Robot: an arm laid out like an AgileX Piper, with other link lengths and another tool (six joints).
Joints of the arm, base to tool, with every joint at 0 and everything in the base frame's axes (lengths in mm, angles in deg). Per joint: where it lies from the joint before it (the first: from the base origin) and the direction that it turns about. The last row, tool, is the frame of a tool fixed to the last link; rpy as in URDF.
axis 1: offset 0 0 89.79 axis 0 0 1
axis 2: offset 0 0 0 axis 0 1 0
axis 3: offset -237.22 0 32.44 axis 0 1 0
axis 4: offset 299.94 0 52.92 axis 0.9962 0 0.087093
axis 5: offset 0 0 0 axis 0 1 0
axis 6: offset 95.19 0 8.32 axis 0.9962 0 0.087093
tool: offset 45.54 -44 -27.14 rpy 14.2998 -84.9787 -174.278
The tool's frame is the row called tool.
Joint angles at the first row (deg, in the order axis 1, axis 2, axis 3, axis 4, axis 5, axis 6):
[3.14, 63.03, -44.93, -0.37, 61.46, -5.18]
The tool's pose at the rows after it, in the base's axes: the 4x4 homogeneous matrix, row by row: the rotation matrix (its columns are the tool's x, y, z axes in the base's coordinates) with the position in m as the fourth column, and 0 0 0 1 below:
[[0.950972 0.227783 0.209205 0.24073], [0.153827 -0.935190 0.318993 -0.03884], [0.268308 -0.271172 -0.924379 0.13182], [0 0 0 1]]
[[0.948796 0.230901 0.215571 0.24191], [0.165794 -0.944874 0.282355 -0.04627], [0.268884 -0.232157 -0.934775 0.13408], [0 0 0 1]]
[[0.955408 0.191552 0.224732 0.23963], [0.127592 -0.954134 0.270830 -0.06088], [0.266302 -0.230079 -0.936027 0.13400], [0 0 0 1]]
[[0.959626 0.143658 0.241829 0.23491], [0.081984 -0.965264 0.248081 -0.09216], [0.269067 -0.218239 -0.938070 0.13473], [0 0 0 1]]
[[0.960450 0.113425 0.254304 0.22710], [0.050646 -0.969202 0.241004 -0.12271], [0.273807 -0.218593 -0.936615 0.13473], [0 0 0 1]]
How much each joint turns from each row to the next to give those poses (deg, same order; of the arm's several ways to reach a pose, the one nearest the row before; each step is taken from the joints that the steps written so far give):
[0.00, 0.89, -0.19, -1.95, -1.10, 0.00]
[-0.50, 0.00, 0.00, -2.36, -0.30, 0.00]
[-3.46, 0.05, 0.00, 0.19, 0.00, -1.21]
[-7.40, 0.00, 0.00, 0.73, -0.60, -4.82]
[-7.87, 0.00, 0.00, 2.16, -0.53, -6.82]

